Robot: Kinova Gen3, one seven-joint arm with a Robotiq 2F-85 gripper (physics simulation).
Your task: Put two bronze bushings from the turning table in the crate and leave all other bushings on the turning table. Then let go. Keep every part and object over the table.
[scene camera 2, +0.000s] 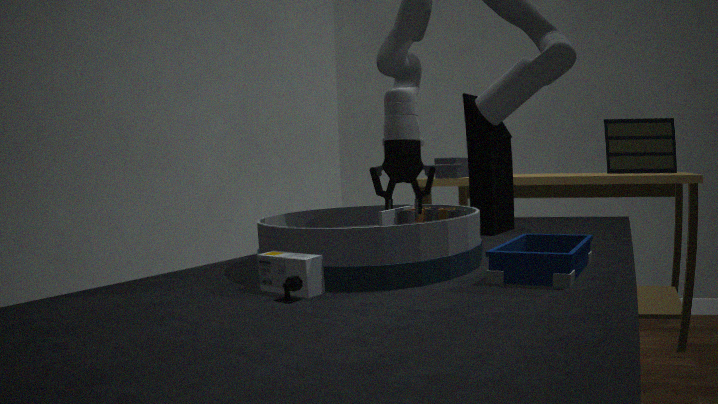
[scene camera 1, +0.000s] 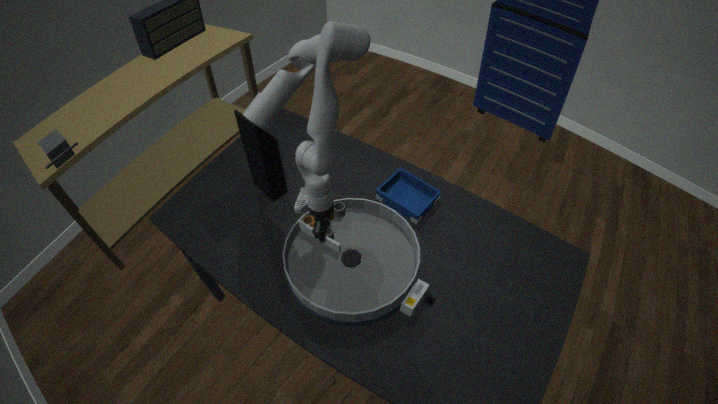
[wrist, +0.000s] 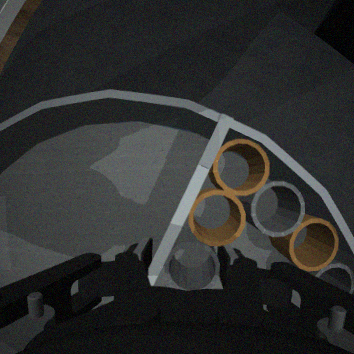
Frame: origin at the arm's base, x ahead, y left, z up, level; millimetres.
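Seen in the pictures: gripper, fingertip midpoint: (scene camera 2: 403,217) (scene camera 1: 325,234) (wrist: 184,252); arm's base, origin of the base link: (scene camera 2: 486,111) (scene camera 1: 254,123).
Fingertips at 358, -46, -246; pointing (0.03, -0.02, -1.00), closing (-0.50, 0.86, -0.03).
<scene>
Pixels of each thing's middle, then the offset from my fingertips to it, as dx, dy, dz.
- blue crate, body centre: (scene camera 2: 544,257) (scene camera 1: 408,195) +77, +345, -53
- white box, body centre: (scene camera 2: 289,273) (scene camera 1: 414,297) +344, +29, -49
The turning table (scene camera 1: 371,286) (scene camera 2: 371,246) has a pale divider wall (scene camera 1: 332,244) (wrist: 190,197). Right of the wall in the wrist view stand three bronze bushings (wrist: 253,173) (wrist: 218,235) (wrist: 318,251) and a grey bushing (wrist: 289,210) among them; part of another grey one (wrist: 336,266) shows at the right edge. My gripper (scene camera 1: 321,237) (scene camera 2: 403,207) (wrist: 184,252) points down inside the rim, shut part-way on a grey bushing (wrist: 193,277), with the divider's end also between the fingers. The lower contact is hidden. The blue crate (scene camera 1: 409,193) (scene camera 2: 527,268) stands beside the turning table.
A white box (scene camera 1: 414,297) (scene camera 2: 308,276) with a small black knob stands against the turning table's side. A tall black panel (scene camera 1: 261,160) (scene camera 2: 492,180) stands near the arm. A wooden bench (scene camera 1: 125,92) and a blue drawer cabinet (scene camera 1: 532,70) are off the table.
</scene>
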